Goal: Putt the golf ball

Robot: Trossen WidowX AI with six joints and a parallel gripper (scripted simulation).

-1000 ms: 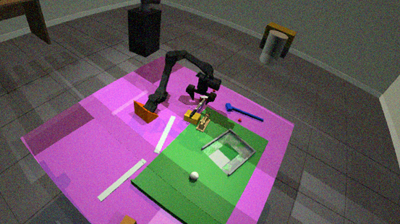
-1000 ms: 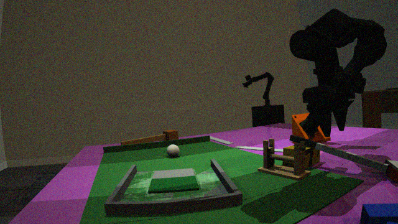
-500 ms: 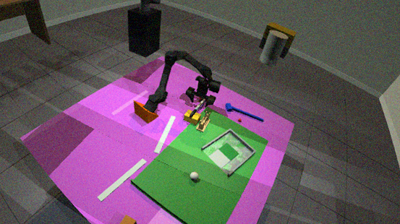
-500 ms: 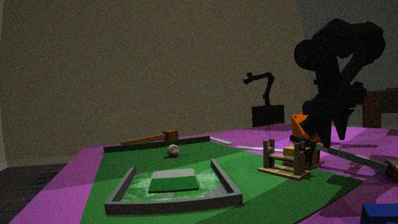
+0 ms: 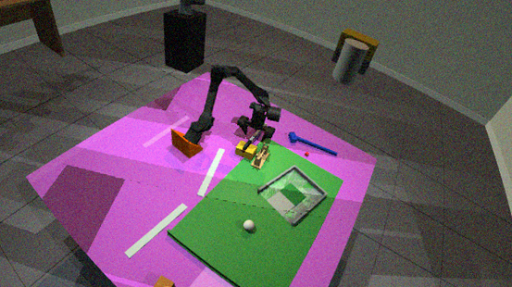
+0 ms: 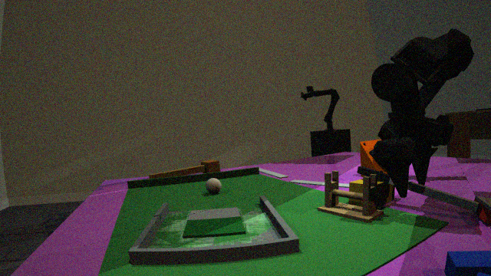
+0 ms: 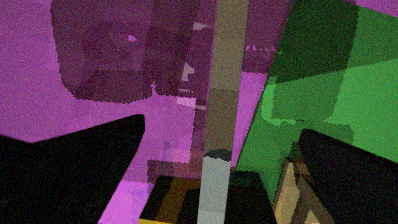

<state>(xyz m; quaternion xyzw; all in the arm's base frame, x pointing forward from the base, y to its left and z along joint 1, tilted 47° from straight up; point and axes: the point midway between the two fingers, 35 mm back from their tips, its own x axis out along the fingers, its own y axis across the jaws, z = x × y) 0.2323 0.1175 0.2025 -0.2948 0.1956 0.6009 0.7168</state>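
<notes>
Now: the red putter 10 mm behind my gripper tip, 20 mm to the left of it and 10 mm above it. Also, from my gripper tip: blue putter 280 mm ahead, 180 mm to the left, 20 mm below; then yellow block 90 mm to the right, 10 mm below; then small wooden rack 90 mm ahead, 90 mm to the right.
</notes>
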